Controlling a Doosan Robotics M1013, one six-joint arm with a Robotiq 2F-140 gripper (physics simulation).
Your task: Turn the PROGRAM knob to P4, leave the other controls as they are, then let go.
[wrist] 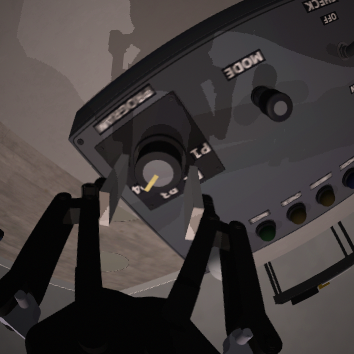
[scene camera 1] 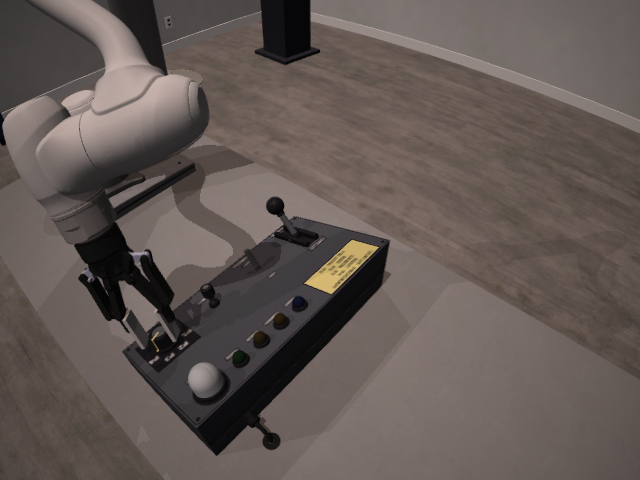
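Seen in the pictures: gripper, fingertip midpoint: [wrist: 156,173] [scene camera 1: 160,339]; arm's base, link origin: [scene camera 1: 107,181].
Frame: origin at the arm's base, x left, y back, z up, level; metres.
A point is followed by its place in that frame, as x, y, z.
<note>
The PROGRAM knob [scene camera 1: 163,336] @[-0.149, -0.647, 0.090] [wrist: 158,169] @[-0.146, -0.625, 0.082] is a round black dial with a grey top and a yellow pointer line, near the panel's left corner. In the wrist view the pointer aims down-left, at the P4 label [wrist: 135,189] @[-0.192, -0.656, 0.060] side, with the P3 label [wrist: 169,193] @[-0.161, -0.678, 0.068] to its right. The P1 label [wrist: 201,150] @[-0.107, -0.650, 0.060] is readable; the right finger partly hides P2. My gripper [scene camera 1: 158,342] @[-0.155, -0.638, 0.072] [wrist: 156,173] @[-0.155, -0.638, 0.072] is partly open, its two flat pads standing on either side of the knob, with a narrow gap seen at each side in the wrist view. It holds nothing.
The MODE knob [scene camera 1: 207,290] @[-0.033, -0.624, 0.097] [wrist: 272,104] @[-0.035, -0.608, 0.093] stands beside the PROGRAM knob. A white dome [scene camera 1: 205,380] @[-0.149, -0.800, 0.151], a green button [scene camera 1: 239,357] @[-0.082, -0.791, 0.125] [wrist: 266,230] @[-0.079, -0.774, 0.116] and other coloured buttons line the front. A black ball lever [scene camera 1: 275,205] @[0.197, -0.559, 0.125] rises at the far end. A crank [scene camera 1: 270,440] @[-0.114, -0.883, -0.020] sticks out in front.
</note>
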